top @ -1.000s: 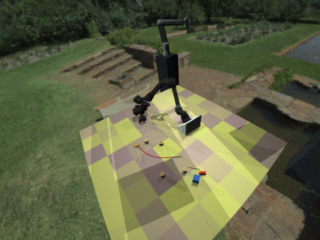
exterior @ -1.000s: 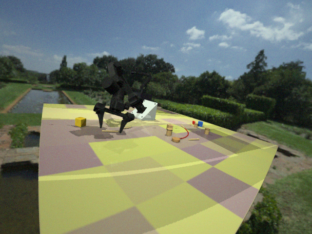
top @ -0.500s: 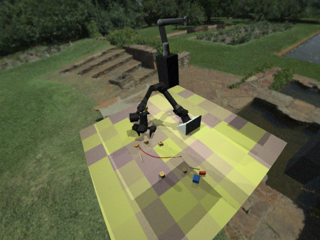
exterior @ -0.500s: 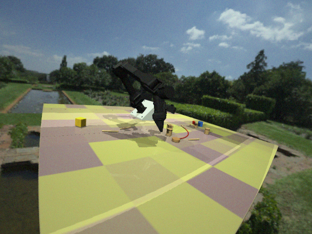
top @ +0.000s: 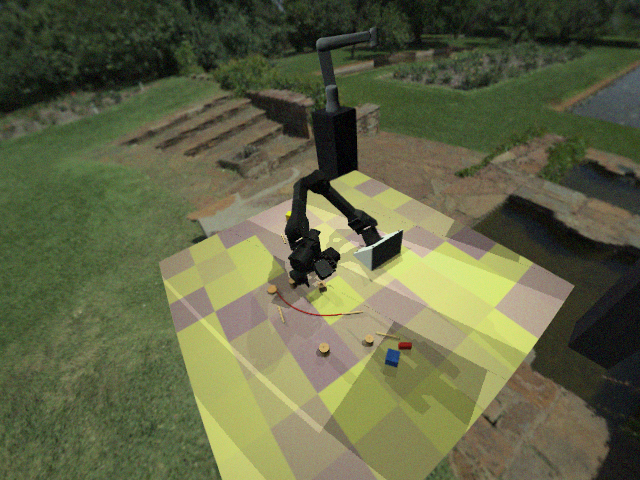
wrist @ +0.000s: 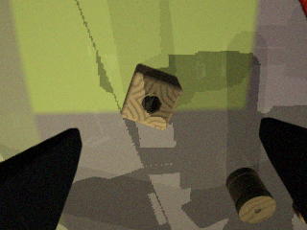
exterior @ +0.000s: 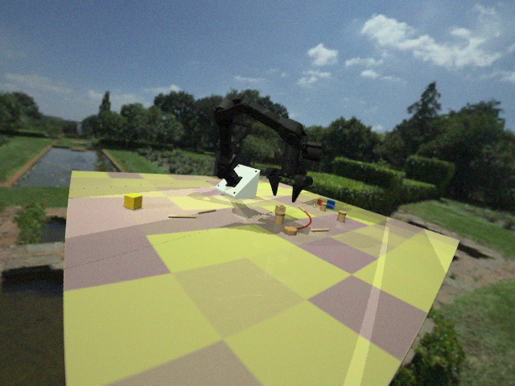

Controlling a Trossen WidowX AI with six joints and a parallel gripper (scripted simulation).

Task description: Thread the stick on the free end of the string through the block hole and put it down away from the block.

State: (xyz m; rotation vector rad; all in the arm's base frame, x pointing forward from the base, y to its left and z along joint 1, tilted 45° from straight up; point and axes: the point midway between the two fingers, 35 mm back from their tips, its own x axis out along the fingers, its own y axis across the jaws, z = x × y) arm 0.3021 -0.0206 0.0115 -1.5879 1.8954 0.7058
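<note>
The wooden block lies 10 mm behind my gripper tip and 40 mm below it. From my gripper tip the other things lie so: round wooden button 140 mm ahead, 130 mm to the right, 50 mm below; blue cube 30 mm ahead, 370 mm to the left, 40 mm below; wooden cylinder 60 mm ahead, 90 mm to the right, 40 mm below.
</note>
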